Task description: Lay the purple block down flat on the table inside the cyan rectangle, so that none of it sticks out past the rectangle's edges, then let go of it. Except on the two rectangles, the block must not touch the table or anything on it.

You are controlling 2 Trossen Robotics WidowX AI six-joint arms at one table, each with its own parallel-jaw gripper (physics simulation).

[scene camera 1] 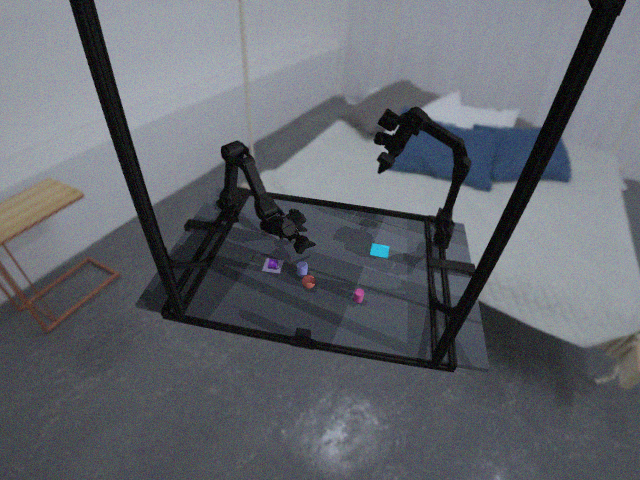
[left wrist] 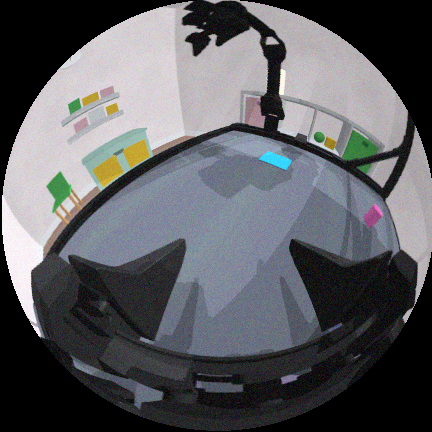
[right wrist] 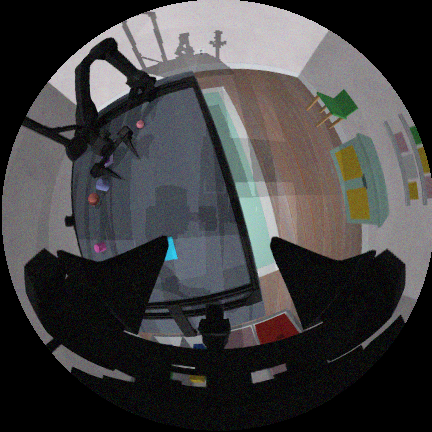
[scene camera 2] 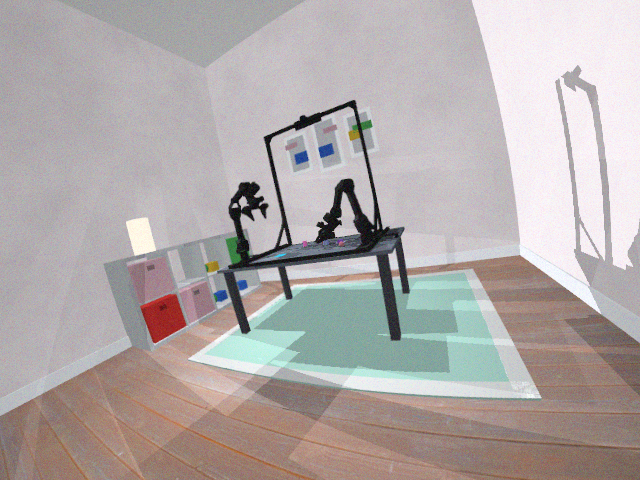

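Pixels of known places: left gripper, fingertip midpoint: (scene camera 1: 310, 237) (left wrist: 239, 244) (right wrist: 128, 167) (scene camera 2: 315, 242); right gripper, fingertip midpoint: (scene camera 1: 382, 168) (left wrist: 204, 50) (right wrist: 220, 241) (scene camera 2: 260, 219); left arm's base, origin of the base link: (scene camera 1: 229, 215) (right wrist: 150, 93) (scene camera 2: 368, 241); right arm's base, origin of the base link: (scene camera 1: 441, 242) (left wrist: 269, 130) (right wrist: 214, 310) (scene camera 2: 245, 260).
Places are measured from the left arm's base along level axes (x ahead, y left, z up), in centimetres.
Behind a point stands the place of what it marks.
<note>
The small purple block (scene camera 1: 272, 264) (scene camera 2: 340, 242) sits on the pale lilac rectangle (scene camera 1: 265, 269) {x 7.2, y -34.6, z -1.8 cm} at the left of the table in scene camera 1; its exact pose is too small to tell. In the right wrist view the left gripper partly hides it. The cyan rectangle (scene camera 1: 379, 250) {x 54.6, y -38.9, z -1.8 cm} (scene camera 2: 280, 255) {x 54.8, y -39.0, z -1.9 cm} (left wrist: 276, 160) {x 53.7, y -38.8, z -1.8 cm} (right wrist: 171, 250) {x 56.8, y -37.3, z -1.8 cm} lies bare, further right in scene camera 1. My left gripper (scene camera 1: 308, 235) {x 28.3, y -27.4, z 2.8 cm} (left wrist: 239, 244) {x 28.3, y -27.4, z 2.8 cm} (right wrist: 128, 167) {x 28.3, y -27.4, z 2.8 cm} is open and empty, above the table, up and right of the block in scene camera 1. My right gripper (scene camera 1: 379, 155) (scene camera 2: 258, 215) {x 60.4, y -20.9, z 26.1 cm} (right wrist: 220, 241) {x 60.4, y -20.9, z 26.1 cm} is open and empty, high above the table.
A lavender cylinder (scene camera 1: 302, 268) {x 19.7, y -42.1, z 2.2 cm} (right wrist: 102, 185) {x 22.1, y -39.7, z 1.7 cm} and an orange-red ball (scene camera 1: 308, 281) {x 19.5, y -49.0, z 2.5 cm} (right wrist: 93, 199) {x 22.0, y -46.5, z 2.0 cm} stand close to the block, to its right in scene camera 1. A magenta cylinder (scene camera 1: 358, 296) {x 34.1, y -60.5, z 1.7 cm} (left wrist: 373, 215) {x 34.4, y -57.6, z 0.9 cm} (right wrist: 100, 247) {x 36.1, y -57.9, z 1.2 cm} stands farther right. A pink ball (right wrist: 140, 124) {x 14.9, y -14.1, z 0.4 cm} lies near the left arm's base.
</note>
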